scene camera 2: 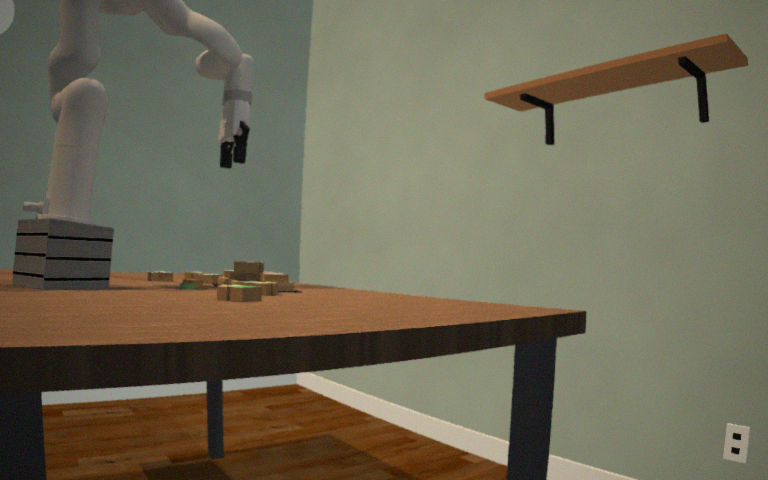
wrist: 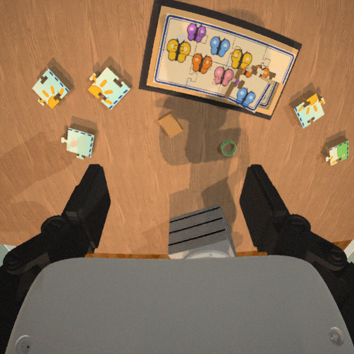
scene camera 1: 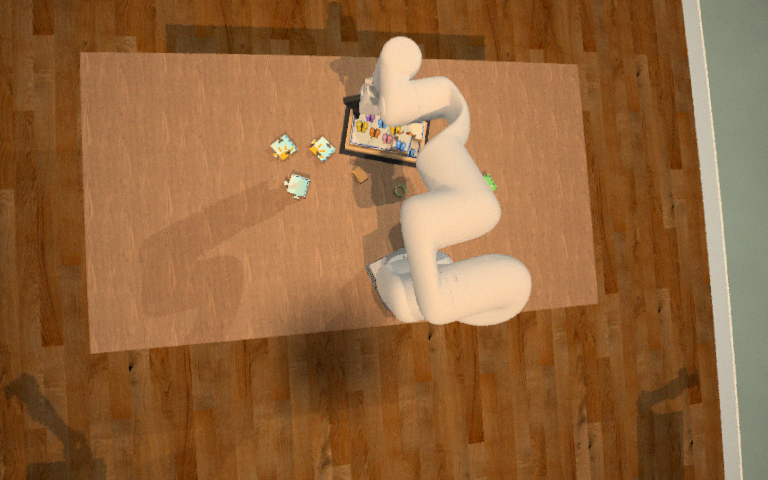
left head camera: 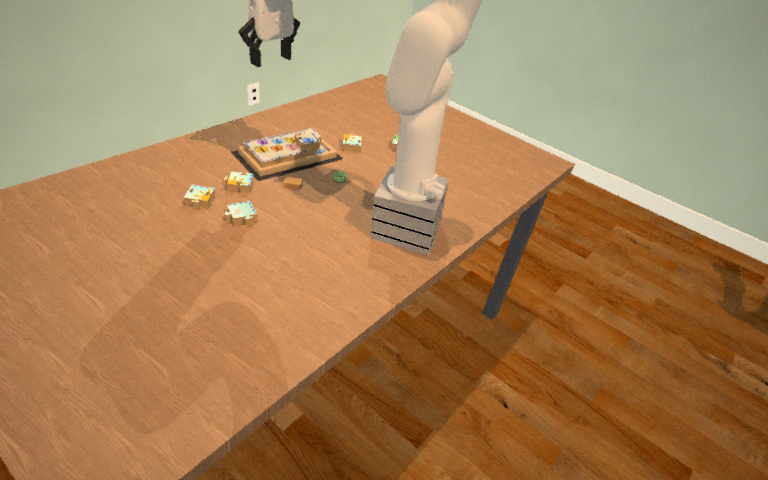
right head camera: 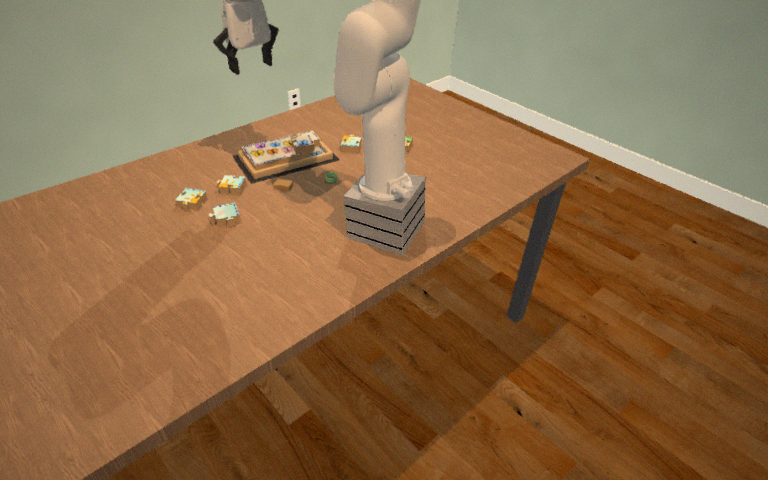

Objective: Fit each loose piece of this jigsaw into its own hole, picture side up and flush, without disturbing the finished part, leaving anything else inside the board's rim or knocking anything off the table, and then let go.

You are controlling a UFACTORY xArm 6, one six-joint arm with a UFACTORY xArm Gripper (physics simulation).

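Observation:
The jigsaw board has butterfly pictures. Near its right end a blue-butterfly piece sits raised above the rest, brown side edges showing. Three loose pieces lie picture up left of the board. A loose sun piece and a green-cornered piece lie to its right. My gripper is open and empty, high above the table; in scene camera 1 the arm partly hides the board.
A small brown block and a green ring lie in front of the board. The robot's grey base block stands near the table's front edge. A wall shelf shows in scene camera 2.

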